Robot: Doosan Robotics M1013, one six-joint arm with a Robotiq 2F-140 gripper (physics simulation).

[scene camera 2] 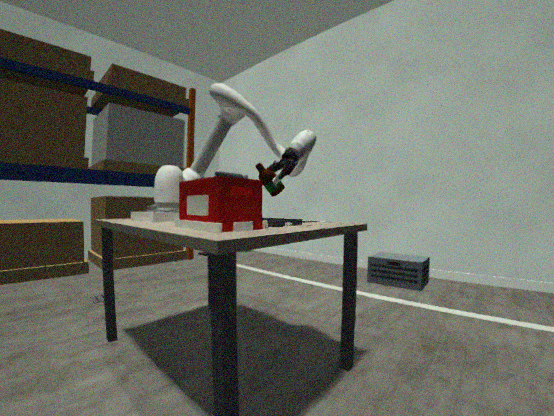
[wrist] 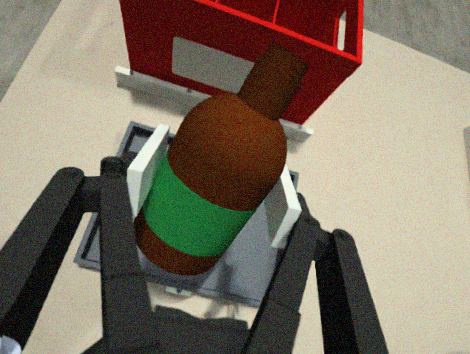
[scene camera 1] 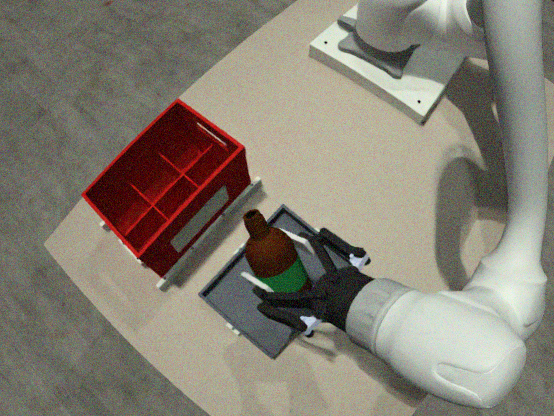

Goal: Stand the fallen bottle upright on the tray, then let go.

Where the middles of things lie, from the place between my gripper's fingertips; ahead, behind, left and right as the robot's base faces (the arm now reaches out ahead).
Labels:
Right now my hand is 20 mm to the right of the brown bottle [wrist: 230, 150] and 20 mm below it. Round my hand: rail [scene camera 1: 250, 190]: 170 mm below, 160 mm to the right, 10 mm behind.

